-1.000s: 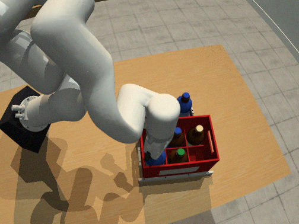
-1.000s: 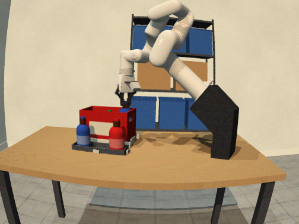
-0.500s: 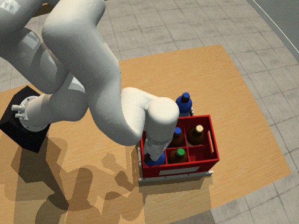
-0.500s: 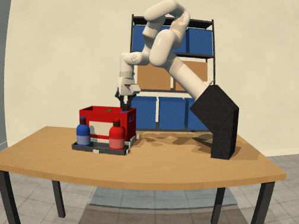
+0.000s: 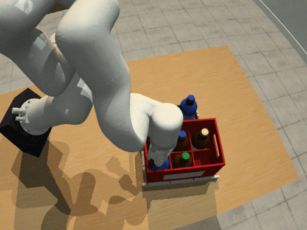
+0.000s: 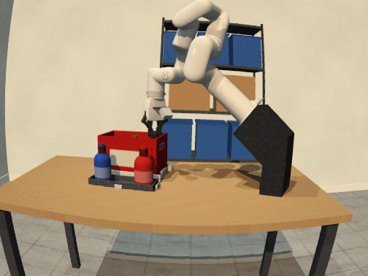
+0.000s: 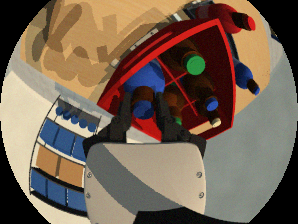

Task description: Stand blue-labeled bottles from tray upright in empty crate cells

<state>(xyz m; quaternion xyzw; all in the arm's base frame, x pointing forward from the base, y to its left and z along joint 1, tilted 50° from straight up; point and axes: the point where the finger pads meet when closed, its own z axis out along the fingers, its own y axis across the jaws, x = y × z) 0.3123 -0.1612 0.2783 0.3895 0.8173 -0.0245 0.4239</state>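
Right now my hand is 100 mm short of the red crate, 10 mm to the right of it and 100 mm above it. Also, from my hand: red-labeled bottle: 60 mm ahead, 220 mm to the left, 100 mm below; then dark tray: 150 mm ahead, 200 mm to the left, 170 mm below.
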